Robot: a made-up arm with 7 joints. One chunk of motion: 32 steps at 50 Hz.
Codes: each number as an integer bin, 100 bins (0 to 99) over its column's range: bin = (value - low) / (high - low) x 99, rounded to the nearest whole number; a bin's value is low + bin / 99 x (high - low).
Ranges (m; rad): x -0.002..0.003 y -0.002..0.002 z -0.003..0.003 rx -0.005..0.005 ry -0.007..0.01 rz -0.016..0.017
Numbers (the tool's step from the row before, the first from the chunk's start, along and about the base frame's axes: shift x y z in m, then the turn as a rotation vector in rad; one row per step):
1: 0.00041 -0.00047 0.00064 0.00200 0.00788 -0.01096
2: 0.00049 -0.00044 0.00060 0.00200 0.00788 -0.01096
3: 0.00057 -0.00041 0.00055 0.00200 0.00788 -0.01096
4: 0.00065 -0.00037 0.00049 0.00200 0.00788 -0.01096
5: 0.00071 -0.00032 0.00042 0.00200 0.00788 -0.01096
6: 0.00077 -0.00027 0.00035 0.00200 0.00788 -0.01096
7: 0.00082 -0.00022 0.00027 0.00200 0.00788 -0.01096
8: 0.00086 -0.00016 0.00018 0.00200 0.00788 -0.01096
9: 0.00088 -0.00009 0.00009 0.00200 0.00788 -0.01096
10: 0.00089 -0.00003 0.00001 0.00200 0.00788 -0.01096
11: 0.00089 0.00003 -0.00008 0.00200 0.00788 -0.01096
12: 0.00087 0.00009 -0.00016 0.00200 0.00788 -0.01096
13: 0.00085 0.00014 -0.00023 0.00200 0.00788 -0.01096
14: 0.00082 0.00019 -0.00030 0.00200 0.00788 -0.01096
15: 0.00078 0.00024 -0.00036 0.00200 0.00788 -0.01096
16: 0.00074 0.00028 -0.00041 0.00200 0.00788 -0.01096
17: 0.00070 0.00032 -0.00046 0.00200 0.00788 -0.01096
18: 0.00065 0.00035 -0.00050 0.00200 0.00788 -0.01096
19: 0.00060 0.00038 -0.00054 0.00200 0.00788 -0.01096
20: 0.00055 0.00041 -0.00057 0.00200 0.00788 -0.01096
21: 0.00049 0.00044 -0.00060 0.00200 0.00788 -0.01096
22: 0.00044 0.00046 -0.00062 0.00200 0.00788 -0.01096
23: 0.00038 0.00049 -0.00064 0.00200 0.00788 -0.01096
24: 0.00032 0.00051 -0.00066 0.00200 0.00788 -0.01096
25: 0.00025 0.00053 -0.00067 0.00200 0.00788 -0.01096
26: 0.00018 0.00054 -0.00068 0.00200 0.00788 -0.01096
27: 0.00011 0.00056 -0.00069 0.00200 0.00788 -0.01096
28: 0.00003 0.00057 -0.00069 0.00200 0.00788 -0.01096
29: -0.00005 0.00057 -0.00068 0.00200 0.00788 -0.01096
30: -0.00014 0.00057 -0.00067 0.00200 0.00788 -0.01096
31: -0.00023 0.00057 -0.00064 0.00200 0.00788 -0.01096
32: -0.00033 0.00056 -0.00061 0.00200 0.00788 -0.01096
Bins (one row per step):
1: 48 38 60 69 87 15
2: 49 39 59 69 87 15
3: 51 39 59 69 87 15
4: 52 40 58 69 87 15
5: 54 42 56 69 87 15
6: 55 43 55 69 87 15
7: 56 44 54 69 87 15
8: 57 46 52 69 87 15
9: 57 47 51 69 87 15
10: 57 49 50 69 87 15
11: 57 50 48 69 87 15
12: 57 52 47 69 87 15
13: 56 53 46 69 87 15
14: 56 54 45 69 87 15
15: 55 55 44 69 87 15
16: 54 56 43 69 87 15
17: 53 57 42 69 87 15
18: 52 58 41 69 87 15
19: 51 59 41 69 87 15
20: 50 60 40 69 87 15
21: 49 60 40 69 87 15
22: 48 61 39 69 87 15
23: 47 62 39 69 87 15
24: 46 62 39 69 87 15
25: 45 63 38 69 87 15
26: 43 63 38 69 87 15
27: 42 63 38 69 87 15
28: 40 64 38 69 87 15
29: 39 64 38 69 87 15
30: 37 64 38 69 87 15
31: 35 64 39 69 87 15
32: 33 63 39 69 87 15

